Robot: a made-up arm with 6 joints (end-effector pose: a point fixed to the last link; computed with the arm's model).
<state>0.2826 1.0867 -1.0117 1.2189 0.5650 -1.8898</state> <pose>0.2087 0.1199 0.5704 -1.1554 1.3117 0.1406</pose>
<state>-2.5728 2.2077 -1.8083 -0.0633 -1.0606 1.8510</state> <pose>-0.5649 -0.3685 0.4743 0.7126 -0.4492 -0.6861</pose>
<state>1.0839 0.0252 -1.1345 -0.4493 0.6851 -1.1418</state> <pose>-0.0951 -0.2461 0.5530 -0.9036 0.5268 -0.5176</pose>
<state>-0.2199 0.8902 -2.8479 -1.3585 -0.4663 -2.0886</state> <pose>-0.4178 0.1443 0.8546 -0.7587 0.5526 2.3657</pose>
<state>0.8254 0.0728 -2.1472 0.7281 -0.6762 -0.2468</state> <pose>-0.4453 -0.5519 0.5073 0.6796 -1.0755 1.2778</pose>
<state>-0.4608 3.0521 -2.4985 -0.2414 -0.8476 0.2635</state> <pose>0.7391 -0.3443 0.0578 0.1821 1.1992 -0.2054</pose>
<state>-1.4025 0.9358 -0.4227 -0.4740 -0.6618 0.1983</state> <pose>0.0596 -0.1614 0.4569 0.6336 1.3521 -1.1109</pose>
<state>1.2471 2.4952 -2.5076 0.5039 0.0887 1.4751</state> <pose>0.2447 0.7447 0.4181 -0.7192 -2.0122 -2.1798</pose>
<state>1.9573 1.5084 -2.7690 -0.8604 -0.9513 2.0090</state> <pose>-0.0751 -0.0007 0.9516 0.7414 0.9840 -2.8415</pose>
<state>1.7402 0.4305 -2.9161 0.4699 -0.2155 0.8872</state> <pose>0.1347 -0.7226 0.5588 -0.4661 1.7011 -2.5874</pose>
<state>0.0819 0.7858 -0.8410 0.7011 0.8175 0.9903</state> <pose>0.0963 0.0614 0.5125 1.3101 2.0190 1.3809</pose>
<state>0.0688 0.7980 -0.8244 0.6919 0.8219 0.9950</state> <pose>0.1014 0.0601 0.5043 1.3499 2.0319 1.3514</pose>
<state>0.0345 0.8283 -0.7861 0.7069 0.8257 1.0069</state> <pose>0.1133 0.0580 0.4874 1.4628 2.0384 1.3253</pose>
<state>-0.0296 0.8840 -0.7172 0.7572 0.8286 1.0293</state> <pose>0.1319 0.0535 0.4581 1.6857 2.0180 1.3052</pose>
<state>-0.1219 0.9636 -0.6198 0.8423 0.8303 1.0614</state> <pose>0.1516 0.0443 0.4175 2.0207 1.9283 1.2902</pose>
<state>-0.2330 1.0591 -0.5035 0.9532 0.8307 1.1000</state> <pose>0.1650 0.0309 0.3713 -2.2823 -1.6172 -1.1978</pose>
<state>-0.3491 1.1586 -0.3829 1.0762 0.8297 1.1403</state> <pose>0.1685 0.0169 0.3277 -2.4103 -1.1735 -1.0640</pose>
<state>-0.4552 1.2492 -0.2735 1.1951 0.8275 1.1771</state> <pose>0.1643 0.0060 0.2930 -2.4741 -0.7475 -0.9530</pose>
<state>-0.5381 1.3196 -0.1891 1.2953 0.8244 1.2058</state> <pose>0.1575 -0.0008 0.2700 -2.4876 -0.4036 -0.8724</pose>
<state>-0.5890 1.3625 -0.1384 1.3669 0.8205 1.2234</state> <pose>0.1530 -0.0046 0.2579 -2.4803 -0.1813 -0.8291</pose>
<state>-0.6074 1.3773 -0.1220 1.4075 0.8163 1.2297</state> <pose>0.1526 -0.0069 0.2544 -2.4755 -0.0846 -0.8243</pose>
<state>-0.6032 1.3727 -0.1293 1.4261 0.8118 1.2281</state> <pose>0.1554 -0.0083 0.2565 -2.4785 -0.0748 -0.8471</pose>
